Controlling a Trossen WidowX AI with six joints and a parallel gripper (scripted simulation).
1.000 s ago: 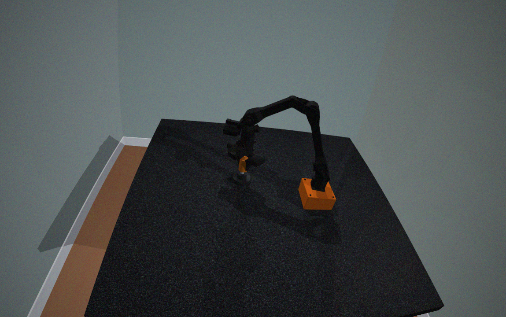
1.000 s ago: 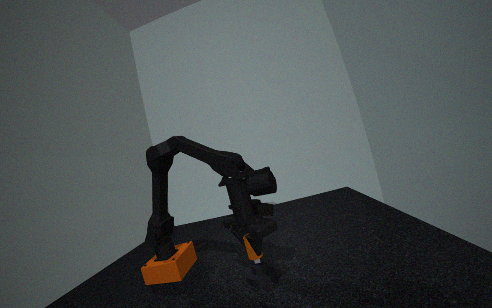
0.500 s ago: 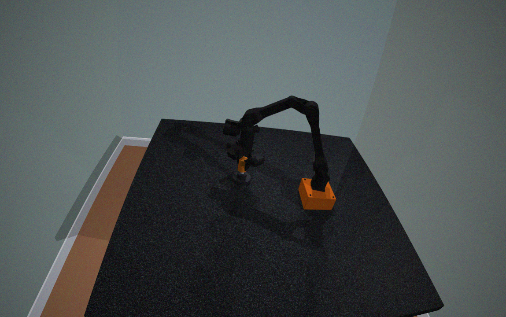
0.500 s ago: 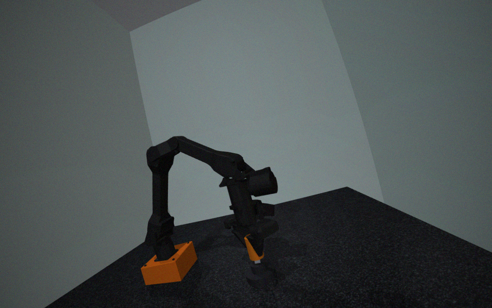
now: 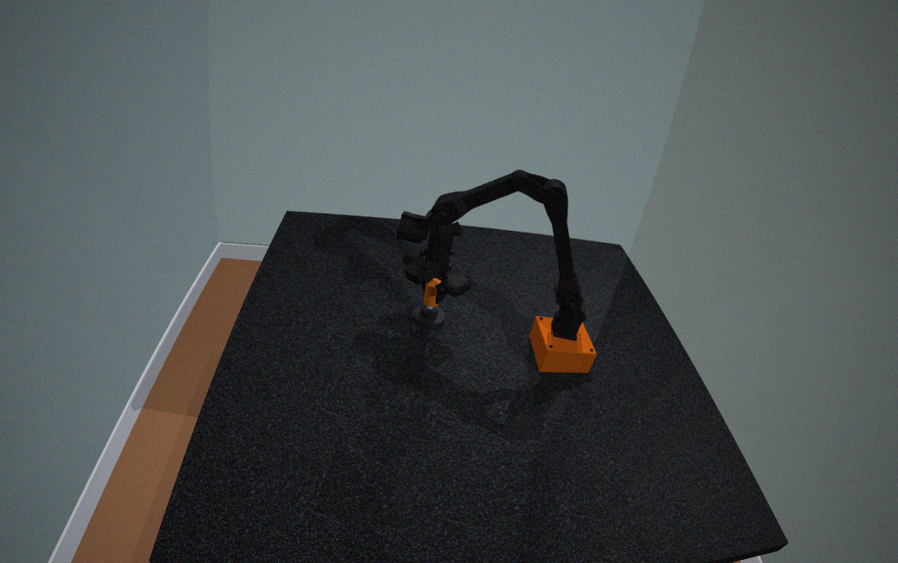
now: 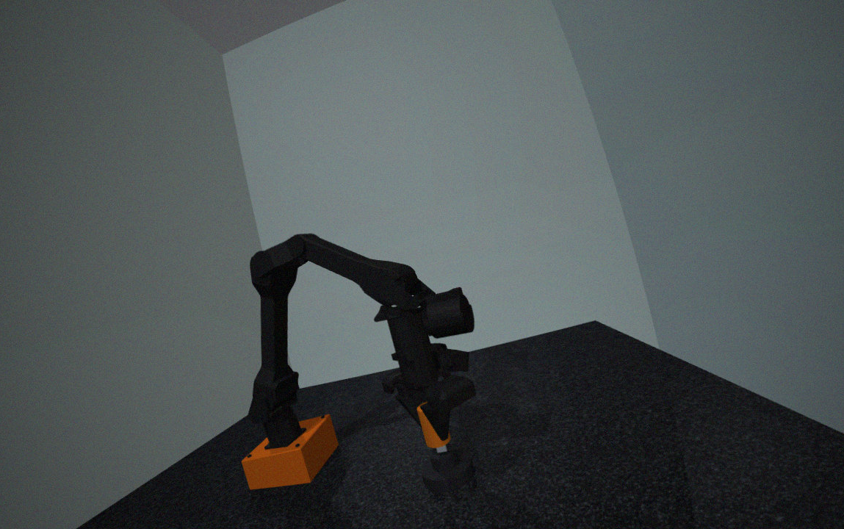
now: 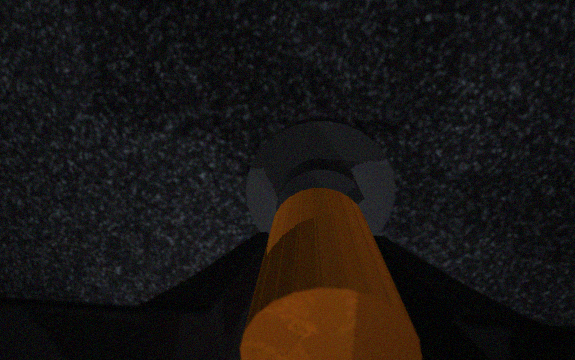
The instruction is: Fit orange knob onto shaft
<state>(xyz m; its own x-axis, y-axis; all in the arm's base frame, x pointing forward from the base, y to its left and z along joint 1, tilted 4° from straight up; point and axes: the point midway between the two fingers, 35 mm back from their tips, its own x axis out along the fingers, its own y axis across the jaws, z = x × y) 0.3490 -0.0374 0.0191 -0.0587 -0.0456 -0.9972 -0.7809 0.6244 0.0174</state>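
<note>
The orange knob is 30 mm above my gripper tip. The rest, counted from my gripper tip: dark round pedestal 40 mm below.
</note>
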